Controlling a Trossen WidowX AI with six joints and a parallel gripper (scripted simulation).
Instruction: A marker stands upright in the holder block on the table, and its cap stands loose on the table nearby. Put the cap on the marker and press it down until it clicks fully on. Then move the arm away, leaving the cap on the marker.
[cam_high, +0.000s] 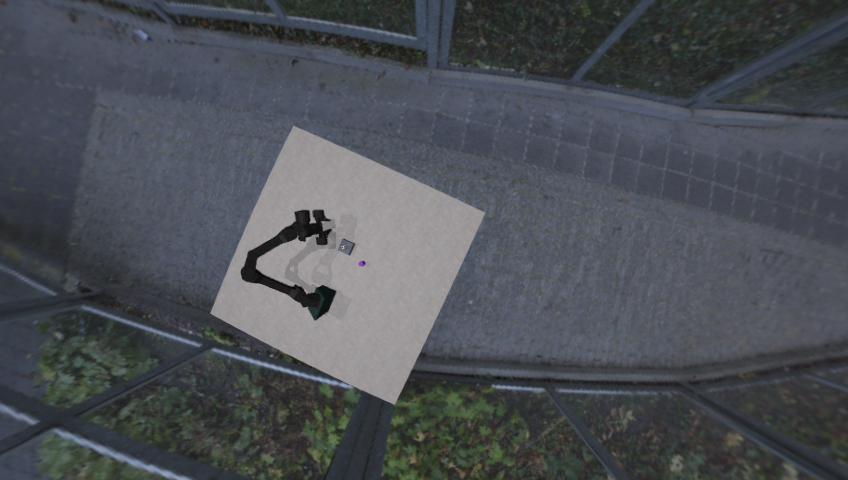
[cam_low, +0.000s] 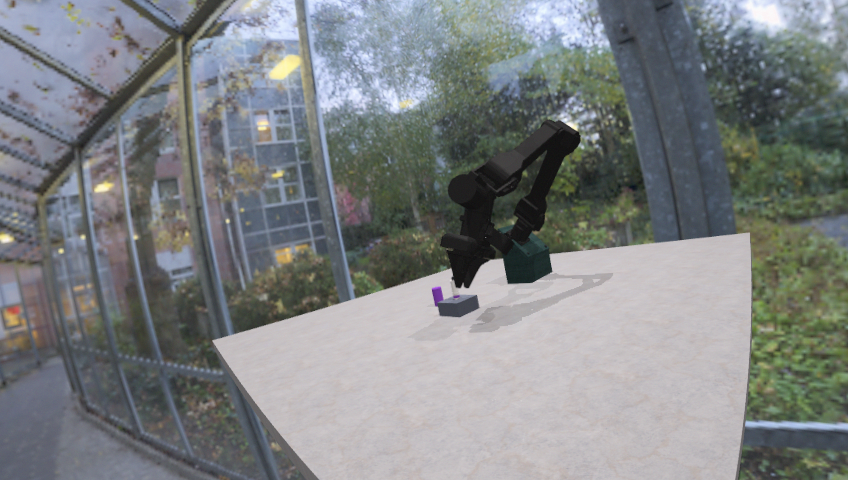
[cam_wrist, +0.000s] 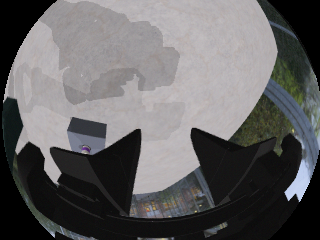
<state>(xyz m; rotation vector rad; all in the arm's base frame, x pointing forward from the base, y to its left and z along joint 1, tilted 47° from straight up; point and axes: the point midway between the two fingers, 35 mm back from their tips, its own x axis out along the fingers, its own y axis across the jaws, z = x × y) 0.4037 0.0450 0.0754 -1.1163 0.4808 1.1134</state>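
My gripper tip is 16 cm past the purple cap, 22 cm to the left of it and 6 cm above it. The rest, counted from my gripper tip: block (10 cm behind, 10 cm to the right, 7 cm below).
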